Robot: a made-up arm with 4 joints.
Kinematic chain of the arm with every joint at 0, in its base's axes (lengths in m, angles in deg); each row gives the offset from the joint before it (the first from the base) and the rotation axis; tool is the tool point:
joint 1: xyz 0 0 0.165 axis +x
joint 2: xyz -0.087 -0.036 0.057 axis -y
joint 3: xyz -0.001 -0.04 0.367 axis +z
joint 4: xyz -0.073 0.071 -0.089 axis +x
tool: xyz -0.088 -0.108 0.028
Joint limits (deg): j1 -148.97..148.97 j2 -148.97..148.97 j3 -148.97..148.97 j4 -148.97..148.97
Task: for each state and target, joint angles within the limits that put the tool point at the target. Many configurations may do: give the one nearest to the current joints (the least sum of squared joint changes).
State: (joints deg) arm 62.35 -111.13 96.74 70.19
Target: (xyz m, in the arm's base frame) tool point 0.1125 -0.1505 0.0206
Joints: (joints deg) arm 53.28 -127.05 63.84 84.91
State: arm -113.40 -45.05 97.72 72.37
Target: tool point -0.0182 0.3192 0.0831
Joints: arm -148.97 -34.62 77.55 70.68
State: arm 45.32 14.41 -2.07 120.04
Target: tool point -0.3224 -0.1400 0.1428
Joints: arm 67.39 27.90 24.16 106.11
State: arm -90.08 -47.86 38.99 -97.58
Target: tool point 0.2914 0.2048 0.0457
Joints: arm -117.20 -90.56 11.54 -103.35
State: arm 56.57 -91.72 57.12 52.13
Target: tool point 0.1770 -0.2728 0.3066
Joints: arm 19.07 -75.82 41.30 4.93
